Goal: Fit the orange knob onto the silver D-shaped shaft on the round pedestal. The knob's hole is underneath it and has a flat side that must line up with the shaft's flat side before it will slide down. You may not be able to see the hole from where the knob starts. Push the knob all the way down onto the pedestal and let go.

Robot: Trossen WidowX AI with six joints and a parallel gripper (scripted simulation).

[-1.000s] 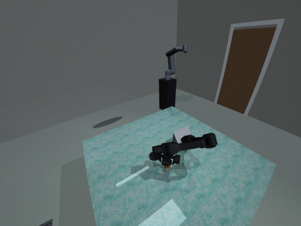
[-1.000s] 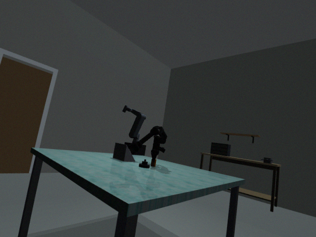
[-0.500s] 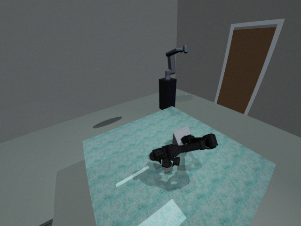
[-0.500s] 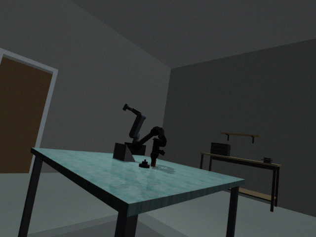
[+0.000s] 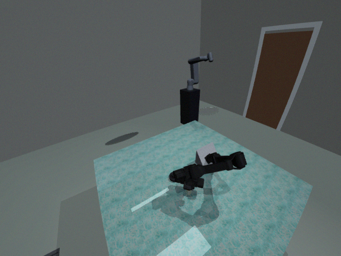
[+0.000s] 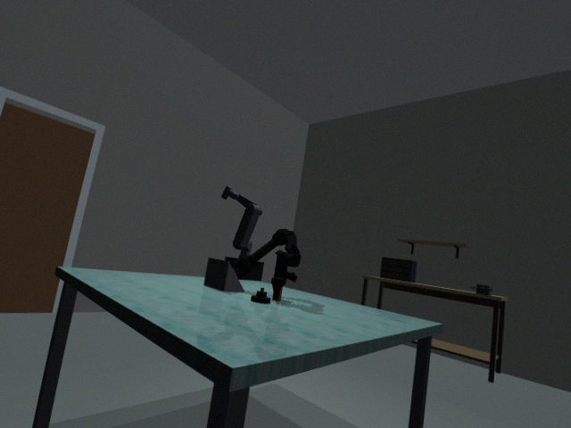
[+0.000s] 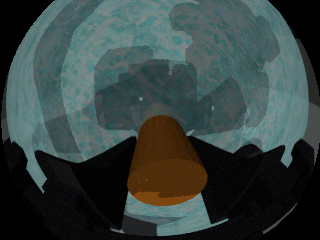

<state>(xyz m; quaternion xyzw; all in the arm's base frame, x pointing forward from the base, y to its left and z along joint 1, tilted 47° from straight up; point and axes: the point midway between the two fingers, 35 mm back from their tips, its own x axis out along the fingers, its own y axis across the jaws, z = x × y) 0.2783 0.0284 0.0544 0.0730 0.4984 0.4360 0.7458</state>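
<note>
Right now the round black pedestal is 13 cm to the right of my gripper tip, 2 cm ahead of it and 2 cm above it. Also, from my gripper tip: orange knob: 3 cm above.
</note>
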